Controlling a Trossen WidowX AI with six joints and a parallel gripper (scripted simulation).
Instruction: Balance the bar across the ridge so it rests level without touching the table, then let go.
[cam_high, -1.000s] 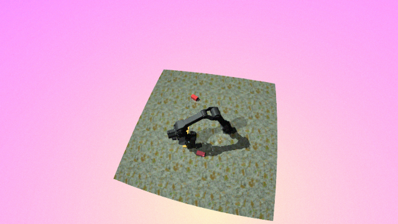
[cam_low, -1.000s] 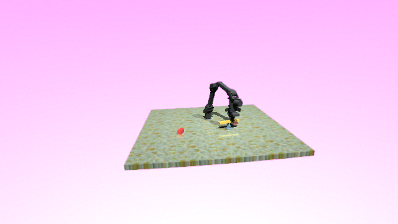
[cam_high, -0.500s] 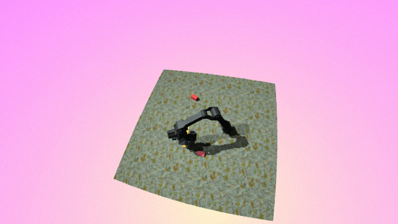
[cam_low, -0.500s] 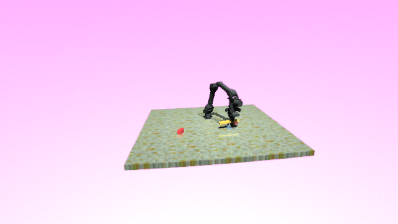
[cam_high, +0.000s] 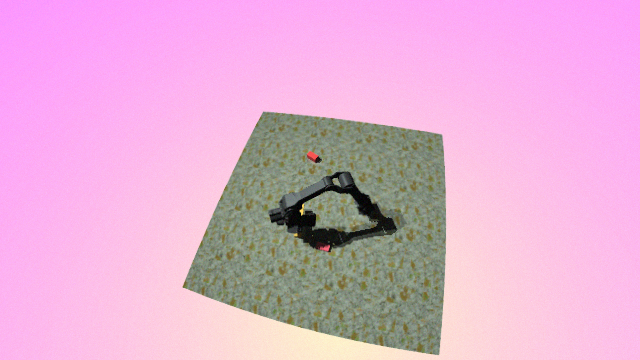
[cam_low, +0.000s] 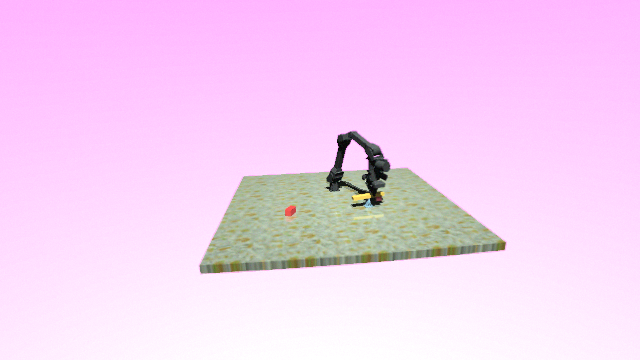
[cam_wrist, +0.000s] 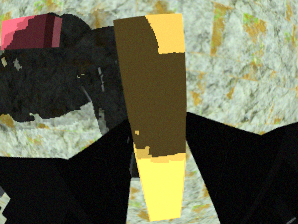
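The yellow bar is 3 cm to the right of my gripper tip.
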